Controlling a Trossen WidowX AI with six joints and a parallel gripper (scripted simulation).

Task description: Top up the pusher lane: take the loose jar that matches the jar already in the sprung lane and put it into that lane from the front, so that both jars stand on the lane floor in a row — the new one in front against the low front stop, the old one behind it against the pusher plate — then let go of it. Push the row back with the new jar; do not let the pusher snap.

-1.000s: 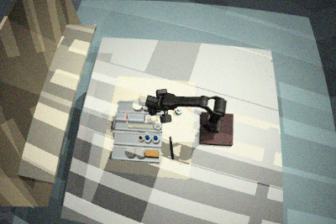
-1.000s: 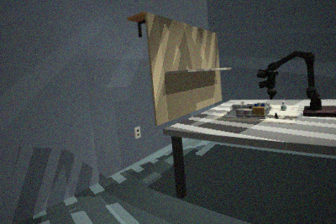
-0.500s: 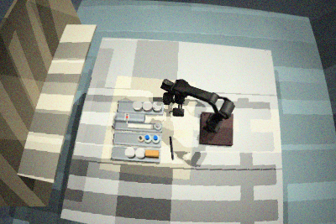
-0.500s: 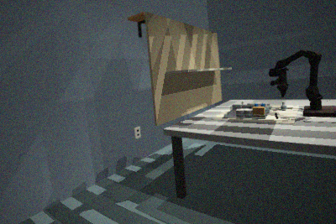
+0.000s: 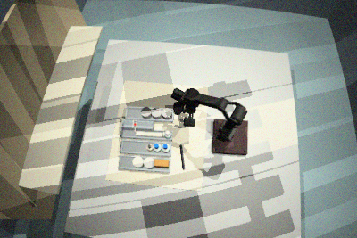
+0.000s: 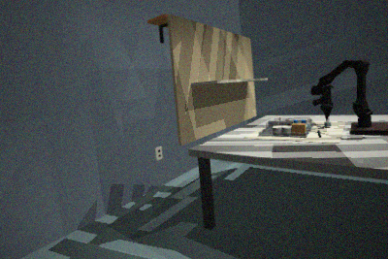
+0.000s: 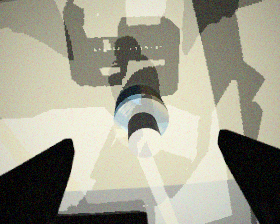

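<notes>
Right now the black pen is 50 mm ahead of my gripper tip, 230 mm to the left of it and 60 mm below it. The rest, counted from my gripper tip: red mark: 310 mm ahead, 50 mm to the left, 10 mm above; then sprung lane: 280 mm ahead, 60 mm to the left, 50 mm below.
</notes>
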